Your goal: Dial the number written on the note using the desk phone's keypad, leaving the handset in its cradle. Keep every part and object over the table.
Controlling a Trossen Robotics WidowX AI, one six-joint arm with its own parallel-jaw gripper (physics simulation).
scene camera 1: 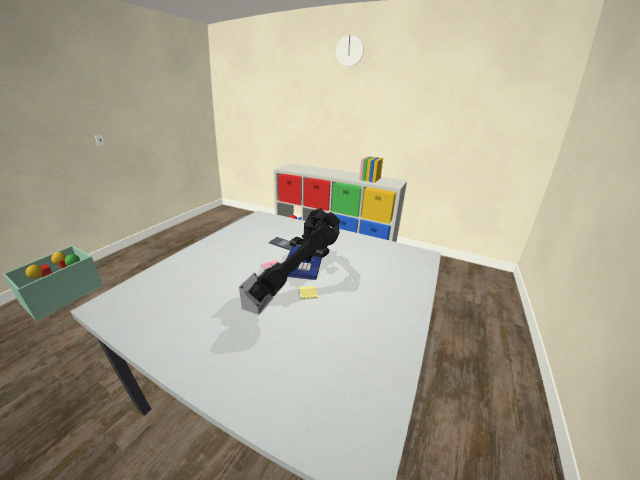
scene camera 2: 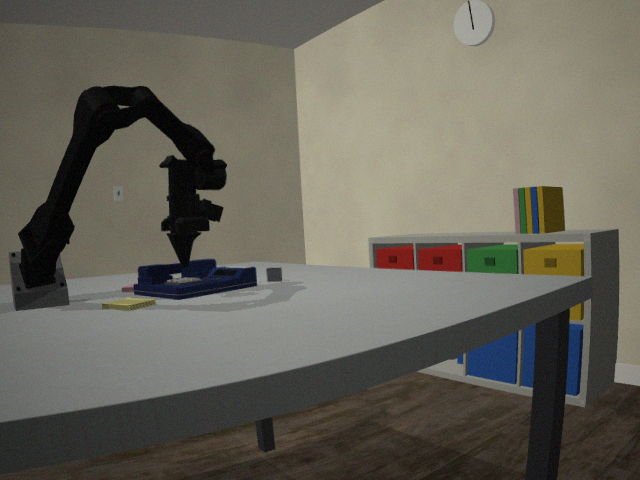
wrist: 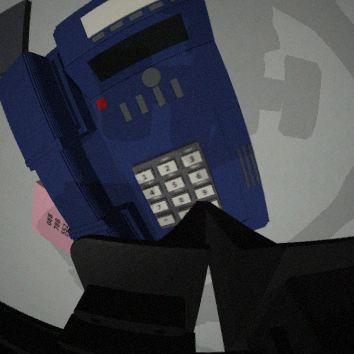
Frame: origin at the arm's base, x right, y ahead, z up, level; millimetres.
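Seen in the pictures: gripper, between the fingertips: (scene camera 1: pixel 308 262) (scene camera 2: pixel 185 267) (wrist: pixel 201 207); arm's base, origin of its link: (scene camera 1: pixel 257 292) (scene camera 2: pixel 37 274).
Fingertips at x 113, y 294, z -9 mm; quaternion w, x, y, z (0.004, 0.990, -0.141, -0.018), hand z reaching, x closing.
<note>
Pixels of each thing's top centre, then the offset from my fingertips to it. Level surfaces: height alone.
- blue desk phone, centre of its top: (wrist: pixel 123 151) (scene camera 2: pixel 193 271) (scene camera 1: pixel 302 258) dz -13, dx -43, dy +45 mm
- pink note, centre of its top: (wrist: pixel 56 224) (scene camera 2: pixel 143 284) (scene camera 1: pixel 272 265) dz -44, dx -181, dy -19 mm
- yellow note pad, centre of its top: (scene camera 2: pixel 128 301) (scene camera 1: pixel 308 291) dz -46, dx +53, dy -157 mm
- dark flat object, centre of its top: (scene camera 1: pixel 284 242) dz -46, dx -218, dy +224 mm
- table, height of its surface: dz -55 mm
The blue desk phone (scene camera 1: pixel 301 273) (scene camera 2: pixel 217 286) (wrist: pixel 190 120) lies on the table, with its handset (scene camera 2: pixel 149 272) (wrist: pixel 35 110) in the cradle. Its keypad (scene camera 1: pixel 305 266) (scene camera 2: pixel 184 280) (wrist: pixel 175 184) shows white keys in the wrist view. My gripper (scene camera 2: pixel 184 265) (wrist: pixel 201 207) is shut and empty, tips pointing down close over the lower keypad. In the wrist view the tips cover most of the 0 and # keys; whether they touch a key is hidden. The pink note (scene camera 1: pixel 269 264) (scene camera 2: pixel 128 288) (wrist: pixel 45 210) lies beside the handset; its small print looks like 088 788 552, partly cut off.
A yellow note pad (scene camera 1: pixel 308 292) (scene camera 2: pixel 128 303) lies near the phone's front end. A dark flat object (scene camera 1: pixel 279 242) (scene camera 2: pixel 273 274) (wrist: pixel 12 35) lies beyond the handset's far end. The arm's grey base (scene camera 1: pixel 253 297) (scene camera 2: pixel 41 297) stands on the table (scene camera 1: pixel 336 361) (scene camera 2: pixel 310 320).
</note>
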